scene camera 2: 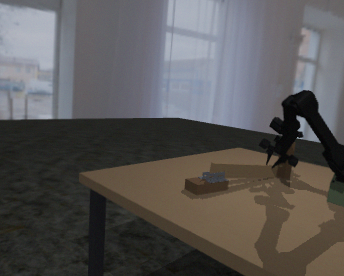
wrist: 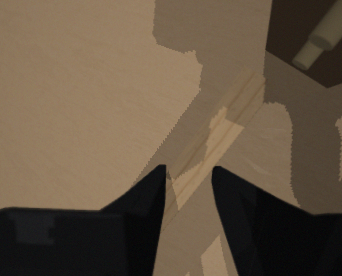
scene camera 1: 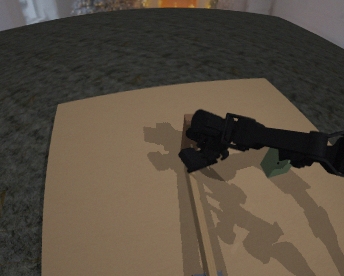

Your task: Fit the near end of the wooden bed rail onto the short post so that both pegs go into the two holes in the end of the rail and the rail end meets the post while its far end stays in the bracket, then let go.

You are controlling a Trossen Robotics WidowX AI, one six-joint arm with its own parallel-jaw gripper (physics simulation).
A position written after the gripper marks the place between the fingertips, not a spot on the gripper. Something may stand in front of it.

The gripper (scene camera 1: pixel 191 171) grips a wooden bed rail (wrist: pixel 249 90). Also in view: a short wooden post (wrist: pixel 287 34).
The gripper also shows in the wrist view (wrist: pixel 189 172).
